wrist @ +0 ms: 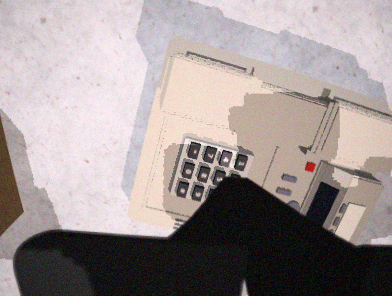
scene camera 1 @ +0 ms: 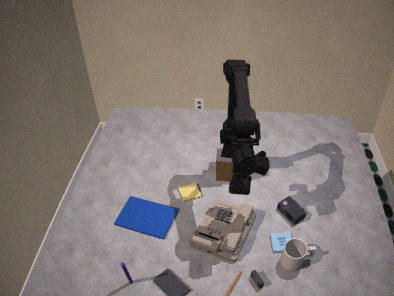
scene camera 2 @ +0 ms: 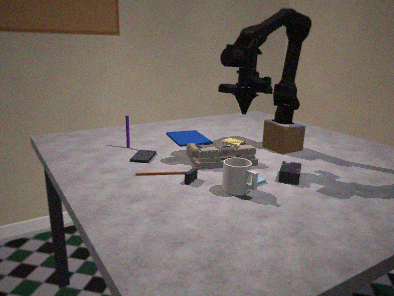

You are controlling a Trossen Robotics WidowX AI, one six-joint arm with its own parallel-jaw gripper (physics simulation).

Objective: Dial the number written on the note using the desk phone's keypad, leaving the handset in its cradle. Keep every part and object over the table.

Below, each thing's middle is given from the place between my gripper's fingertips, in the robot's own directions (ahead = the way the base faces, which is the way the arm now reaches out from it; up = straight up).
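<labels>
Counted from my hand: keypad (wrist: 183, 157) 60 mm to the right, 10 mm ahead, 150 mm below; beige desk phone (scene camera 1: 209, 237) 50 mm to the right, 60 mm ahead, 150 mm below; handset (wrist: 194, 88) 60 mm ahead, 130 mm below; white mug (scene camera 1: 295, 250) 210 mm to the left, 150 mm ahead, 130 mm below.
</labels>
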